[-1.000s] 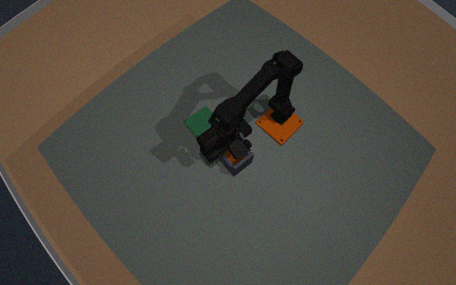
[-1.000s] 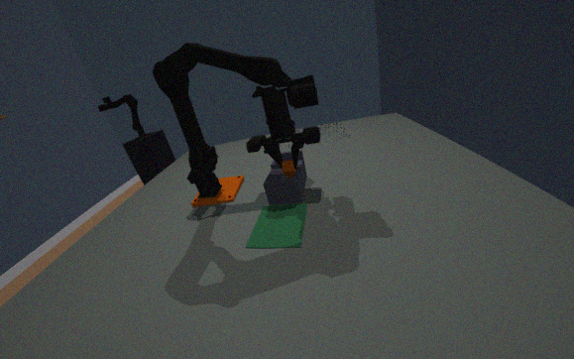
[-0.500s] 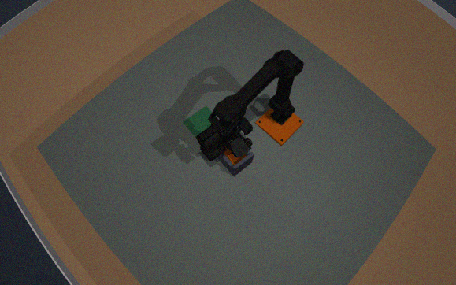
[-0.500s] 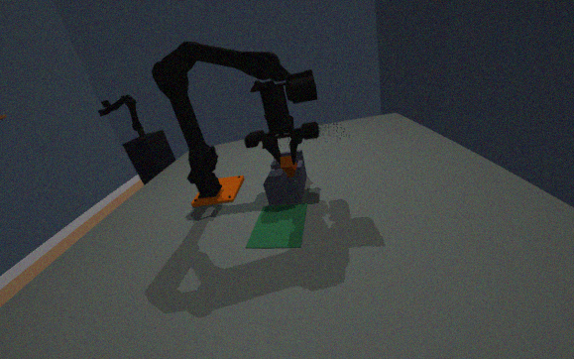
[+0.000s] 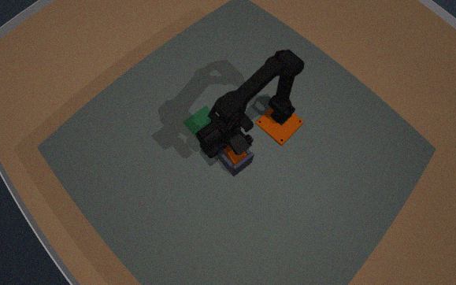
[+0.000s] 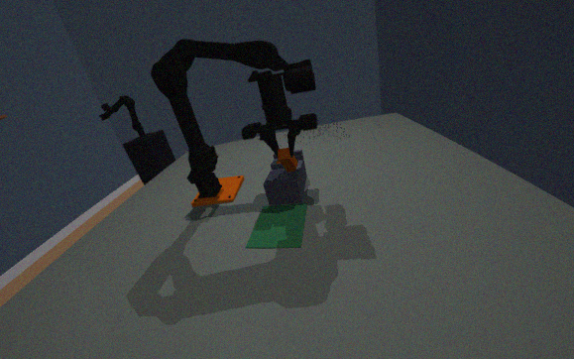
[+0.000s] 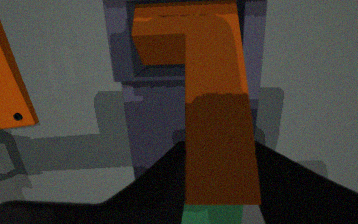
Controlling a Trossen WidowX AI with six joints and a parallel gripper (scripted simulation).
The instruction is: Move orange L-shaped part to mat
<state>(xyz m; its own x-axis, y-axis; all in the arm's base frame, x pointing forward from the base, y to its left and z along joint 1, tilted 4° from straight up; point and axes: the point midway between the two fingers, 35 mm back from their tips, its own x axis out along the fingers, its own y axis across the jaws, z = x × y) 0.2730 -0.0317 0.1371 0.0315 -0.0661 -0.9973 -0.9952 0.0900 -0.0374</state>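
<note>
Right now my gripper tip is 30 mm past the green mat, 140 mm to the left of it and 120 mm above it. Round my gripper tip: orange L-shaped part (10 mm behind, 30 mm to the left, 30 mm below).
</note>
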